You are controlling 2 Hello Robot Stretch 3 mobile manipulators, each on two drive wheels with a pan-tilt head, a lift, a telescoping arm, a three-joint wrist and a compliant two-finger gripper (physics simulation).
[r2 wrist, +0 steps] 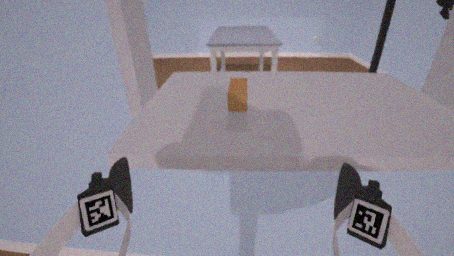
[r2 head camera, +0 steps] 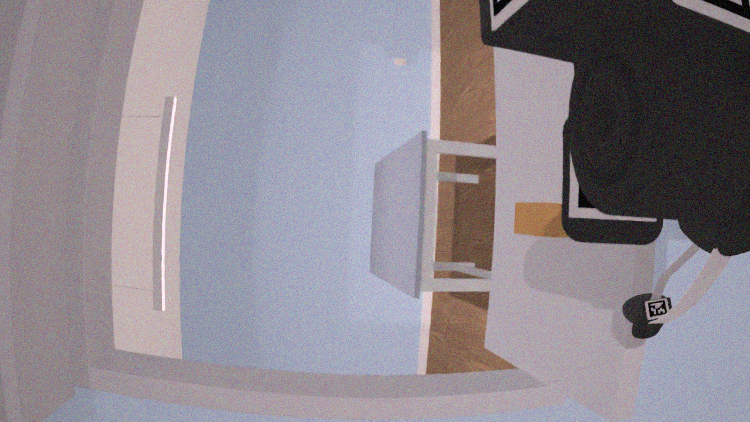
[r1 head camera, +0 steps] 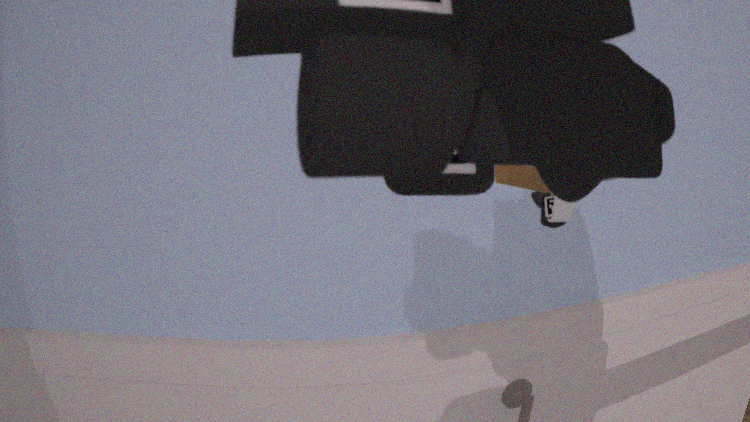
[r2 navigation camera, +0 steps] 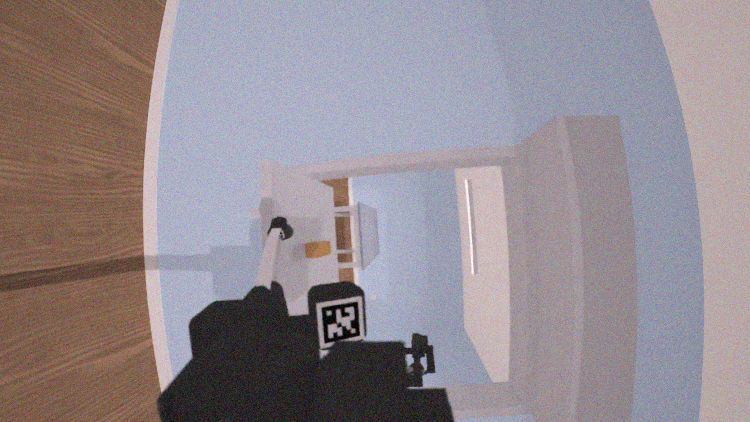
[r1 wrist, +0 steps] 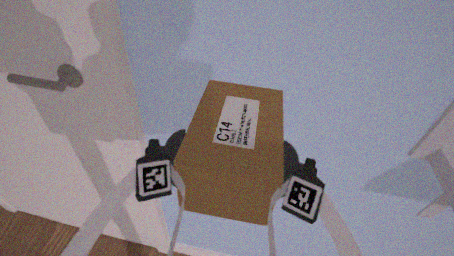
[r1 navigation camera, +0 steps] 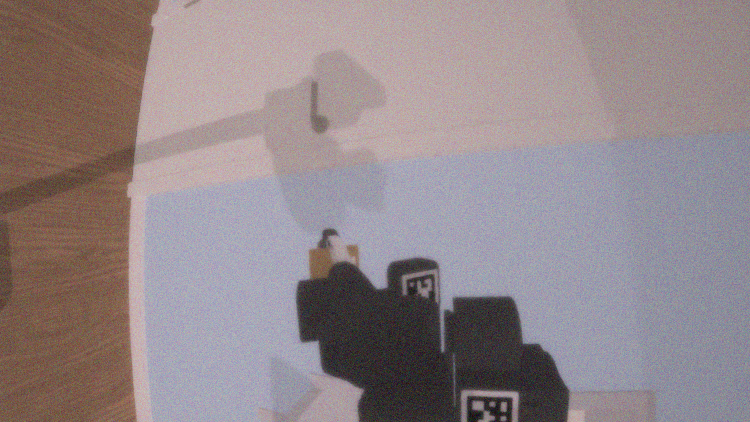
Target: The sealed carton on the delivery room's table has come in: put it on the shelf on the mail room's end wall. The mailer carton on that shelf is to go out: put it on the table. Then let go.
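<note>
r1's gripper (r1 wrist: 232,152) is shut on a brown carton (r1 head camera: 516,175) (r1 navigation camera: 318,262) (r1 wrist: 225,175) with a white label reading C14, held clear in front of a blue wall. Another carton (r2 head camera: 537,217) (r2 navigation camera: 317,249) (r2 wrist: 237,95), plain orange-brown, stands on the white ledge (r2 head camera: 529,104) (r2 wrist: 350,110) of the wall opening. I cannot tell from its faces which kind it is. r2's gripper (r2 head camera: 644,320) (r2 navigation camera: 280,227) (r2 wrist: 234,187) is open and empty on the near side of that ledge. The table (r2 head camera: 398,209) (r2 navigation camera: 369,236) (r2 wrist: 245,36) stands beyond the opening with its top bare. The end-wall shelf does not show recognisably.
Pale frame posts (r2 wrist: 132,60) border the opening. Part of r1 (r2 navigation camera: 419,356) shows beyond it, and its dark mast (r2 wrist: 382,35) stands right of the table in the r2 wrist view. A wood floor (r1 navigation camera: 68,104) lies along the wall near r1. Arm shadows fall on the wall.
</note>
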